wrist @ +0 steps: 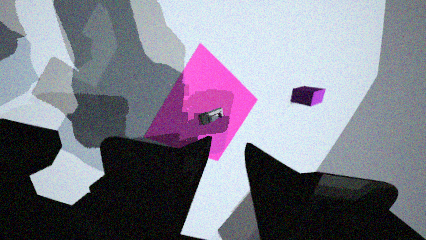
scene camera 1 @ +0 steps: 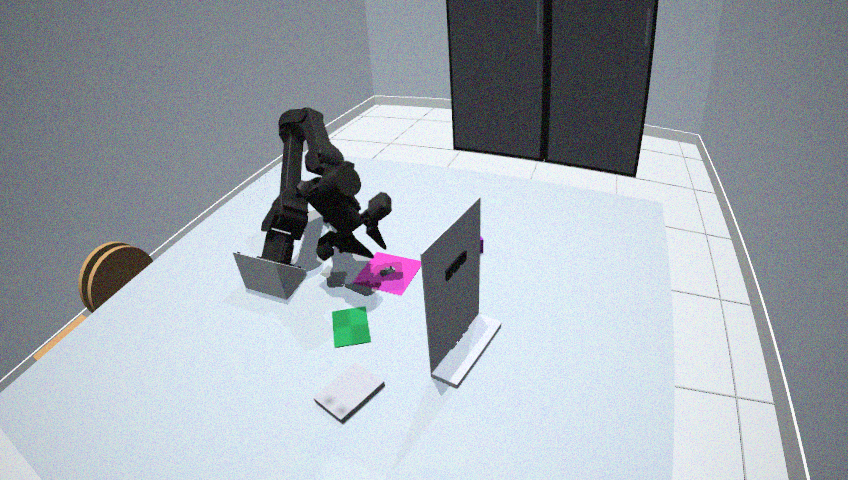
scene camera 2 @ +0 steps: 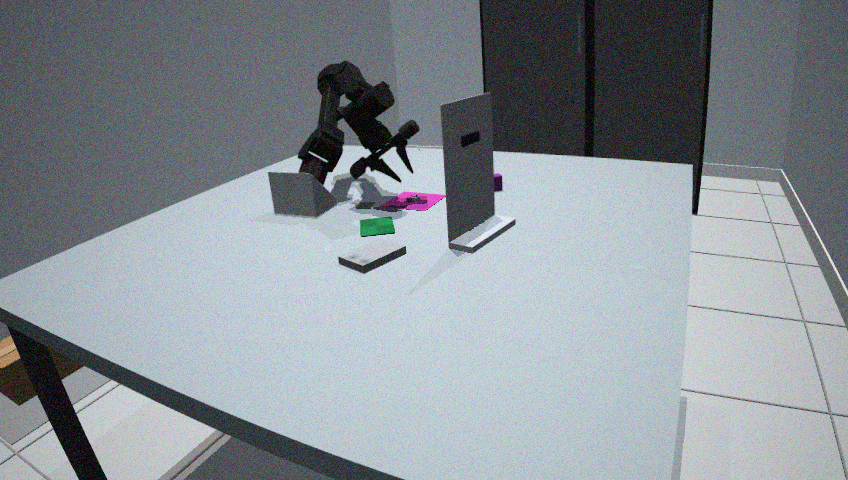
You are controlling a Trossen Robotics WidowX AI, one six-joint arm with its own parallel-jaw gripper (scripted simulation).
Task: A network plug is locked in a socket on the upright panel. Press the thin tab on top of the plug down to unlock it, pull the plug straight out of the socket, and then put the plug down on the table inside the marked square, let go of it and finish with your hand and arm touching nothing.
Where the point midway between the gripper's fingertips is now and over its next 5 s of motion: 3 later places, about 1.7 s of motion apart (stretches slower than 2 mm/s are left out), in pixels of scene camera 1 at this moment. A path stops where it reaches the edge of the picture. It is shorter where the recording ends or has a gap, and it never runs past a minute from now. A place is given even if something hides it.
My gripper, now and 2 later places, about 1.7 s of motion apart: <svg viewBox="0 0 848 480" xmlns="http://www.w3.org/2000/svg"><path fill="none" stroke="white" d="M379 252L375 233L369 182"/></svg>
